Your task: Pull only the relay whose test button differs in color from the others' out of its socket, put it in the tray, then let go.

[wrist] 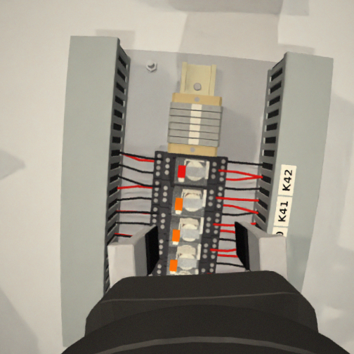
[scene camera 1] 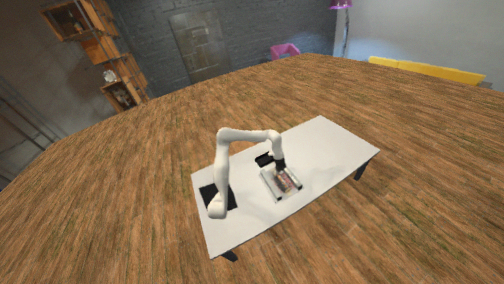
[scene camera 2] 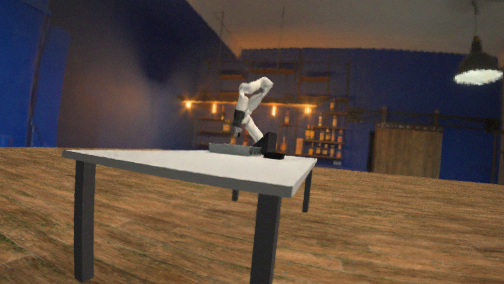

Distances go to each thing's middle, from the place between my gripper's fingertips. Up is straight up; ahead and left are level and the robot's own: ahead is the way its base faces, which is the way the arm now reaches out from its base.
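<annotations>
Grey panel [wrist: 241, 82]: 12 cm below my hand, 1 cm behind it.
</annotations>
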